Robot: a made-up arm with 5 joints. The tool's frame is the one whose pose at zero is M. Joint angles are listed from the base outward.
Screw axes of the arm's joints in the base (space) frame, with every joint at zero. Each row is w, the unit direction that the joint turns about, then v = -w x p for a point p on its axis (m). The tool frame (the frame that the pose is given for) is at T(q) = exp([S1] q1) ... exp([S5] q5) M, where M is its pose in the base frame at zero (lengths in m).
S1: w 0 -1 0 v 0.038 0 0
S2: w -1 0 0 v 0 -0.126 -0.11
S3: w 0 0 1 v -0.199 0.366 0
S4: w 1 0 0 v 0 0.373 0.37
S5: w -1 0 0 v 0 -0.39 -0.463
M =
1 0 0 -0.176
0 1 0 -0.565
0 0 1 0.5
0 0 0 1
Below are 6 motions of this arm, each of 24 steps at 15 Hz.
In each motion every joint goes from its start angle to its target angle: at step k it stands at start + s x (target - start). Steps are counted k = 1, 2, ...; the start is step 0. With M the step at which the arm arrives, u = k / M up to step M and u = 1 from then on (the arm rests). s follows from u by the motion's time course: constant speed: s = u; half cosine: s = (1 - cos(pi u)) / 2; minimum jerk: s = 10 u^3 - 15 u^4 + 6 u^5.
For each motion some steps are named. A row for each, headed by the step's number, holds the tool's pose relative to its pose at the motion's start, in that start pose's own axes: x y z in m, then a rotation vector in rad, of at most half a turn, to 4 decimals.
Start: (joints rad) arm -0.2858 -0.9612 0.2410 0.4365 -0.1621
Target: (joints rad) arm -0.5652 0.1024 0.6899 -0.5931 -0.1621
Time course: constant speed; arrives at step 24
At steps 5, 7, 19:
5: 0.0581 0.1613 0.0520 -0.4158 0.1118 -0.0036
7: 0.0879 0.2280 0.0560 -0.5781 0.1654 -0.0002
19: 0.3000 0.5567 -0.1223 -1.4791 0.5952 0.1222

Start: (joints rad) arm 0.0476 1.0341 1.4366 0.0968 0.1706
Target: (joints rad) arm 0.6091 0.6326 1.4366 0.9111 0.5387
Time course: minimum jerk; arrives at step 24
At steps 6, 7, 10, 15, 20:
6: -0.0174 0.0070 -0.0097 0.0213 -0.0427 -0.0516
7: -0.0252 0.0109 -0.0146 0.0305 -0.0638 -0.0747
10: -0.0534 0.0306 -0.0360 0.0626 -0.1529 -0.1595
15: -0.0904 0.0815 -0.0856 0.1012 -0.3449 -0.2873
20: -0.0999 0.1179 -0.1210 0.1083 -0.4742 -0.3410

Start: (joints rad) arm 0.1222 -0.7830 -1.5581 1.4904 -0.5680
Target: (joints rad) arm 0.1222 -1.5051 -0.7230 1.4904 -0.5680
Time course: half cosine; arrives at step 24
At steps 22, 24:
22: 0.0317 -0.3343 -0.0696 0.2995 0.3822 -0.9555
24: 0.0289 -0.3399 -0.0716 0.3098 0.3884 -0.9701

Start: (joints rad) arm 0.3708 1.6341 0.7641 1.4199 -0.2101
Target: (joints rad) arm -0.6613 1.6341 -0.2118 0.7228 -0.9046
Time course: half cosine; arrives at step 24
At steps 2, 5, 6, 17, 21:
2: -0.0019 0.0008 0.0076 -0.0008 0.0010 0.0008
5: -0.0096 0.0052 0.0467 -0.0047 0.0059 0.0048
6: -0.0123 0.0075 0.0664 -0.0065 0.0083 0.0069
17: 0.0442 0.0537 0.3562 -0.0206 0.0464 0.0449
21: 0.0832 0.0665 0.4144 -0.0200 0.0556 0.0545

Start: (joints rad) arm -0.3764 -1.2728 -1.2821 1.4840 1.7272
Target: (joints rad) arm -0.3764 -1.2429 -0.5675 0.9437 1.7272
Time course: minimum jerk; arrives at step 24
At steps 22, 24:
22: 0.0972 0.1981 0.1065 -0.5327 -0.3741 0.6155
24: 0.0972 0.1993 0.1070 -0.5352 -0.3769 0.6182

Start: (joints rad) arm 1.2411 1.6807 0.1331 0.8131 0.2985
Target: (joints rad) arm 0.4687 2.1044 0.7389 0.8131 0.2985
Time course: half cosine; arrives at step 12
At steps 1, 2, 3, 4, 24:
1: 0.0106 0.0026 0.0020 -0.0074 0.0111 0.0206
2: 0.0413 0.0114 0.0071 -0.0290 0.0435 0.0810
3: 0.0879 0.0290 0.0126 -0.0639 0.0947 0.1770
4: 0.1442 0.0577 0.0149 -0.1102 0.1606 0.3020
24: 0.3302 0.3552 -0.0972 -0.4943 0.6067 1.1869

